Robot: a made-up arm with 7 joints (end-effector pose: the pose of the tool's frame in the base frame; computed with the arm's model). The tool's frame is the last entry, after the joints.
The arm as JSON. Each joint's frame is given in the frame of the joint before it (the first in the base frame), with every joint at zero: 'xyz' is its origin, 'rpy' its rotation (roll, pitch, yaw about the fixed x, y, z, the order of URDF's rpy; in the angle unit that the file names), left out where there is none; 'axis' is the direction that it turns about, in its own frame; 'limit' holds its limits. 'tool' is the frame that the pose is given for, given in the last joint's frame.
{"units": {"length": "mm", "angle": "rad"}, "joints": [
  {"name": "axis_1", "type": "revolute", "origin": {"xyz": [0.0, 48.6, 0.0], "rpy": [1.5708, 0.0, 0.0]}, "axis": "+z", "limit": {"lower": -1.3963, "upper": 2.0}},
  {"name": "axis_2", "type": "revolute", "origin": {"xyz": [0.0, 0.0, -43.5], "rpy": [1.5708, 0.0, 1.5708]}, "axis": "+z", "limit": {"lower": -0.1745, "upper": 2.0}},
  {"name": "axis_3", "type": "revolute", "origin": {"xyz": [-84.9, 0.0, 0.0], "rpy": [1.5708, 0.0, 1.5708]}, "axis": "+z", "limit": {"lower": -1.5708, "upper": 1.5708}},
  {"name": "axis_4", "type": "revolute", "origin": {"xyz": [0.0, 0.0, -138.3], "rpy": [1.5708, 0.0, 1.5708]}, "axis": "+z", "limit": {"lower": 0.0, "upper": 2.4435}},
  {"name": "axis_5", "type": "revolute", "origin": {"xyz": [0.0, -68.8, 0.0], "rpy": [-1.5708, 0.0, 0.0]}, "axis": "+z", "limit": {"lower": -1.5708, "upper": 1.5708}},
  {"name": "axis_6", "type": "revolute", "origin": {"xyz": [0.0, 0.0, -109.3], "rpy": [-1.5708, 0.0, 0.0]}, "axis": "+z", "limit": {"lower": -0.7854, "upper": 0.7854}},
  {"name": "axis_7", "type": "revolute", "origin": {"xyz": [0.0, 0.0, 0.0], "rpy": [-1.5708, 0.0, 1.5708]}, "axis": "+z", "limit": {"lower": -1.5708, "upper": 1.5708}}
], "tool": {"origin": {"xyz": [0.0, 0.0, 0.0], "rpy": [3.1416, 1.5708, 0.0]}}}
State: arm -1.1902 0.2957 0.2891 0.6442 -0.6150 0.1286 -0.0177
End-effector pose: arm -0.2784 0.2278 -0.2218 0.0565 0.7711 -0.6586
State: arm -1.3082 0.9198 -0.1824 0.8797 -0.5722 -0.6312 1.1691
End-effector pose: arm -0.1811 0.3449 -0.1884 -1.4265 -0.1516 -1.3951
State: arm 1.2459 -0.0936 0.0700 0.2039 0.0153 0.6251 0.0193
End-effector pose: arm 0.3869 0.0575 -0.0923 -0.1826 -0.8178 0.0551
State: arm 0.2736 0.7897 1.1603 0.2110 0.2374 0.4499 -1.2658
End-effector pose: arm 0.0834 0.3984 -0.2419 1.0532 -0.5670 1.5233
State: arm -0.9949 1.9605 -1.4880 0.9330 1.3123 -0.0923 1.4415
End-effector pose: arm 0.0007 0.4508 -0.0136 -0.8395 1.0401 -0.4959
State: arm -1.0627 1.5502 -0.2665 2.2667 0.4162 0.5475 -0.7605
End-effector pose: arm 0.0307 0.2004 -0.1338 0.7238 -0.1913 -1.2305
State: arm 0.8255 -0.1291 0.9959 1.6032 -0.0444 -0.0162 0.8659
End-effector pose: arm 0.2382 0.2123 -0.0881 -2.9519 -0.7542 3.0535
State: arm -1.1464 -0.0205 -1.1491 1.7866 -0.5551 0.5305 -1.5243
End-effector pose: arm -0.1363 -0.0704 -0.1397 0.9200 -0.6382 -0.6356
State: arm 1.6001 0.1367 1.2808 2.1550 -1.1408 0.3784 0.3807
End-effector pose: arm 0.1031 0.2502 0.0455 -1.7919 -0.9638 -2.7430
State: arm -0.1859 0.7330 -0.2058 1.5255 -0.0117 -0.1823 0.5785
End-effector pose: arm 0.1349 0.2198 -0.2250 0.6572 -0.8626 -1.5640
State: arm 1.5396 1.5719 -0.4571 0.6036 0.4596 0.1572 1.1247
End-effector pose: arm 0.0470 0.4620 0.0893 1.7517 -1.1879 -1.5787
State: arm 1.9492 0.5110 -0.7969 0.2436 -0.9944 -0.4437 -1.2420
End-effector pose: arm 0.3239 0.2590 0.1611 -3.0198 0.2930 -1.5377
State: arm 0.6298 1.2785 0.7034 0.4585 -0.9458 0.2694 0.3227
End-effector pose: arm 0.0848 0.4735 -0.0143 1.3596 -0.4458 -0.0733
